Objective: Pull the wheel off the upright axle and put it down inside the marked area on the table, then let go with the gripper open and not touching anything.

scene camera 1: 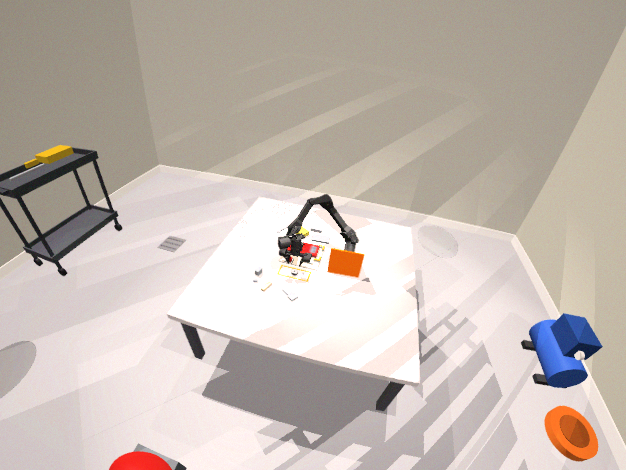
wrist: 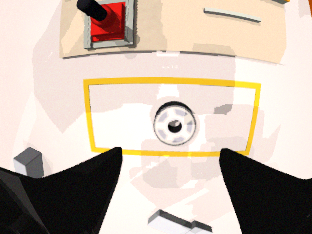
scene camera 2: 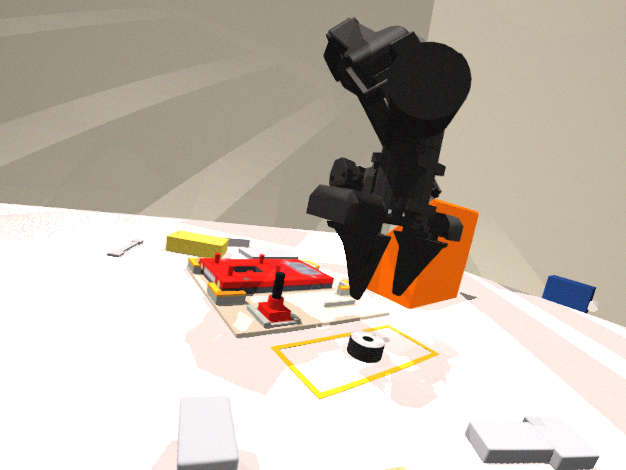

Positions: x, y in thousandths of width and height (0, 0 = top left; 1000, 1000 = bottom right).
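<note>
A red fixture plate (scene camera 2: 405, 588) and a yellow block (scene camera 2: 288, 514) are present. In the wrist view the red fixture plate is out of frame; in the wrist view the yellow block is out of frame. The gripper (scene camera 2: 601, 631), visible also in the wrist view (wrist: 550, 665), is open and holds nothing.
</note>
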